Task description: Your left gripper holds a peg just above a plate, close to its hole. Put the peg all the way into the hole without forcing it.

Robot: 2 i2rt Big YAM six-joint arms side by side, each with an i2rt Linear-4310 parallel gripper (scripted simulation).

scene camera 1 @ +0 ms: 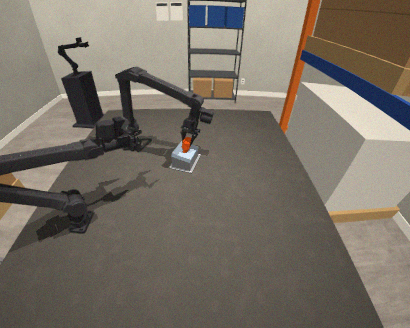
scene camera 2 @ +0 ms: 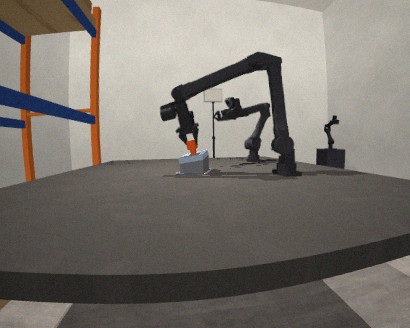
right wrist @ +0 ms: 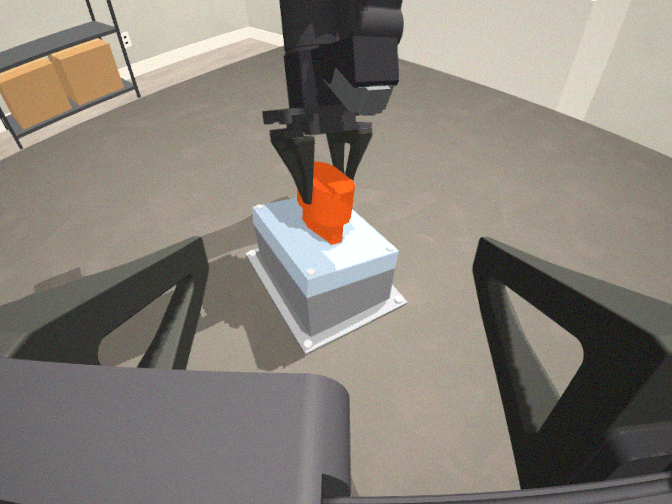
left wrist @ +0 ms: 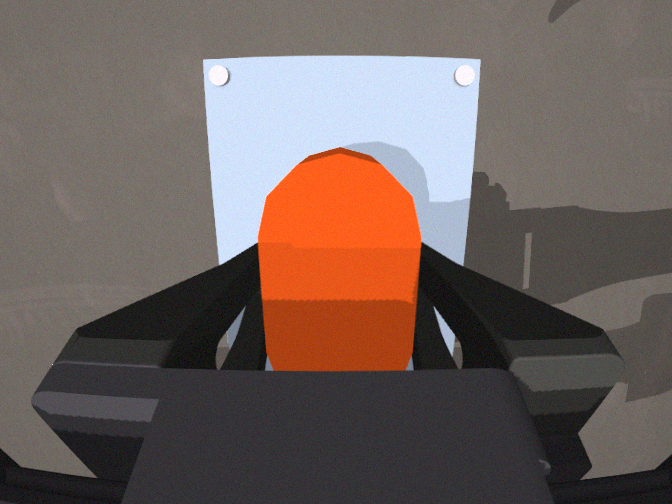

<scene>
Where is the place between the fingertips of my left gripper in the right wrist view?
326, 199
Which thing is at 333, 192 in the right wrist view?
An orange peg.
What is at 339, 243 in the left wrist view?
An orange peg.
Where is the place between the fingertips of my right gripper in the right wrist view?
340, 252
</scene>
